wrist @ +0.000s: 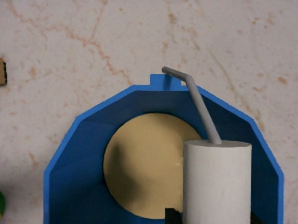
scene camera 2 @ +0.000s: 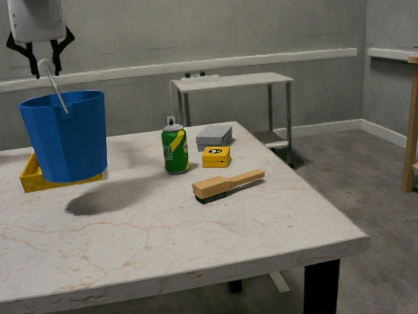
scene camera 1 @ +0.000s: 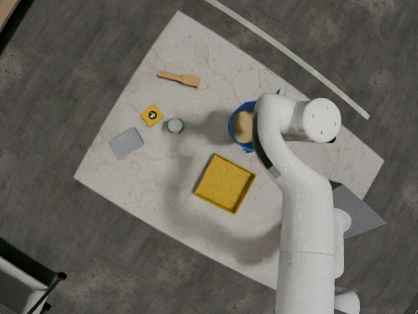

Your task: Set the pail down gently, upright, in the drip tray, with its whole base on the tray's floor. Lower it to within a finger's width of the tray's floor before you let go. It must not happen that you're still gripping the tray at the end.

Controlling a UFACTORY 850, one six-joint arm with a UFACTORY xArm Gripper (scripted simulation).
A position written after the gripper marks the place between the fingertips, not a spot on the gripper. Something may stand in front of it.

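Note:
Scene camera 1 shows a yellow drip tray [scene camera 1: 225, 184]. In scene camera 2 the gripper [scene camera 2: 47, 77] appears together with a blue pail [scene camera 2: 75, 149], a grey box [scene camera 2: 213, 135], a wooden brush [scene camera 2: 212, 189] and a green can [scene camera 2: 174, 139], and that camera has the yellow drip tray [scene camera 2: 34, 182] too. The yellow drip tray is out of frame in the wrist view, and the grey box is out of frame in the wrist view as well.

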